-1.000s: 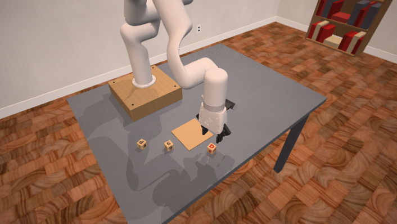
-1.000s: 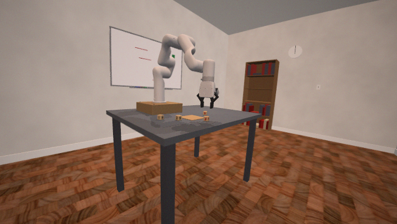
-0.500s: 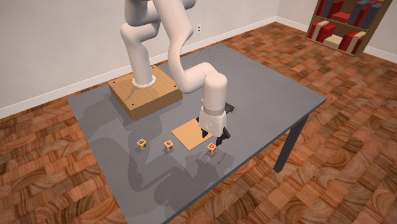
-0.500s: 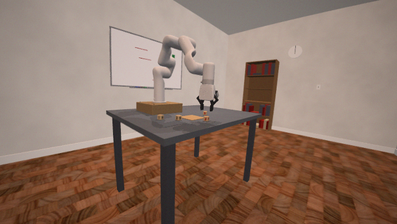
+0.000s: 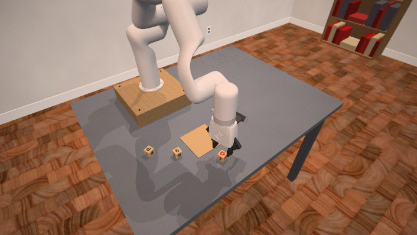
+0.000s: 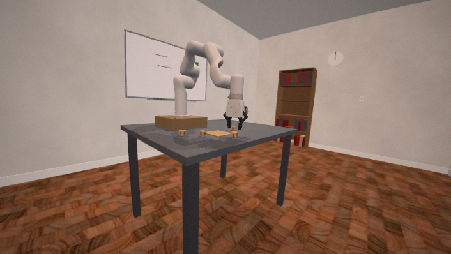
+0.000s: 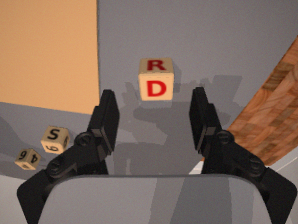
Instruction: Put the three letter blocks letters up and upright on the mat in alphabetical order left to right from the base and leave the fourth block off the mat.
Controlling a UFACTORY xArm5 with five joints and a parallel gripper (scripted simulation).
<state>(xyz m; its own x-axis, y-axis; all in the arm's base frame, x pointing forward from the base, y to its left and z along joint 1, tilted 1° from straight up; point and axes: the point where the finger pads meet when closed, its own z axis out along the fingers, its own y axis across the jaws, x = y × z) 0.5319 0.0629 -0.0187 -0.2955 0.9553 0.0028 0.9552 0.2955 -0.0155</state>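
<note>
My gripper is now 50 mm above the wooden block. From my hand the other things lie so: tan mat (130 mm behind, 60 mm below, 20 mm to the right).
</note>
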